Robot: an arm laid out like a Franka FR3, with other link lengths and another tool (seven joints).
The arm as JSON. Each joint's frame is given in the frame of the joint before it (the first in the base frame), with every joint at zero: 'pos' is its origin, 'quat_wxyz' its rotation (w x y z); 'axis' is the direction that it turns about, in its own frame. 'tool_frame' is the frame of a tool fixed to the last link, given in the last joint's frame.
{
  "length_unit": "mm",
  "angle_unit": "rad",
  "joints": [
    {
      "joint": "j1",
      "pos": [
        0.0,
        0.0,
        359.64
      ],
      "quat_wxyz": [
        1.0,
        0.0,
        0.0,
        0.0
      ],
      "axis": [
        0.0,
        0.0,
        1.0
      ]
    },
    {
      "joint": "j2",
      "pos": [
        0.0,
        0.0,
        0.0
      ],
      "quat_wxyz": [
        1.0,
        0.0,
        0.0,
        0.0
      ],
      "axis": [
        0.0,
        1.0,
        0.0
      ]
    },
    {
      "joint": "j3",
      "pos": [
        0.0,
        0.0,
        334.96
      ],
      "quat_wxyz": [
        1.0,
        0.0,
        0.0,
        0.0
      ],
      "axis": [
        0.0,
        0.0,
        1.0
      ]
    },
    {
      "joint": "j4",
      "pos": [
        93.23,
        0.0,
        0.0
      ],
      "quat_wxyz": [
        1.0,
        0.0,
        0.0,
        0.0
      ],
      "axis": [
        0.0,
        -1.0,
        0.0
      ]
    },
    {
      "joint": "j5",
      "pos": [
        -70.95,
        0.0,
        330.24
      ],
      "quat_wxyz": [
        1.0,
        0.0,
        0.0,
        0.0
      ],
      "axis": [
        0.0,
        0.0,
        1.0
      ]
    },
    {
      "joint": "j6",
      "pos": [
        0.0,
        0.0,
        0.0
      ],
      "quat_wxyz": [
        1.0,
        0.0,
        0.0,
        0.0
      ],
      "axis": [
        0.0,
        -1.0,
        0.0
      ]
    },
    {
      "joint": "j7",
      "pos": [
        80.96,
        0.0,
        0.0
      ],
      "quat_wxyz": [
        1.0,
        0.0,
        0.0,
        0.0
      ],
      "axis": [
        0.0,
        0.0,
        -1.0
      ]
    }
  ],
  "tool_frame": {
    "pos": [
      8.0,
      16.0,
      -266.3
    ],
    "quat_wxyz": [
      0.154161,
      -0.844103,
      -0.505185,
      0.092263
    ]
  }
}
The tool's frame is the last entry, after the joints.
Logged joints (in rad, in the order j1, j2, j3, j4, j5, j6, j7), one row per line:
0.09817 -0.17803 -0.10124 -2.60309 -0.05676 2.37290 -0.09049
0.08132 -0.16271 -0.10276 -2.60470 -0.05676 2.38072 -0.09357
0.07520 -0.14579 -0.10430 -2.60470 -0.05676 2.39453 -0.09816
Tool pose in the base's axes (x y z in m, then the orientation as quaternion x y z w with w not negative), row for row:
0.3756 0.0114 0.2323 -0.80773 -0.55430 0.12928 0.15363
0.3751 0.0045 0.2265 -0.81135 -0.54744 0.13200 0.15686
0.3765 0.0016 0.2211 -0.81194 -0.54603 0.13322 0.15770
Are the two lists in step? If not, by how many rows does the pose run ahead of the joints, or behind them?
They are in step.
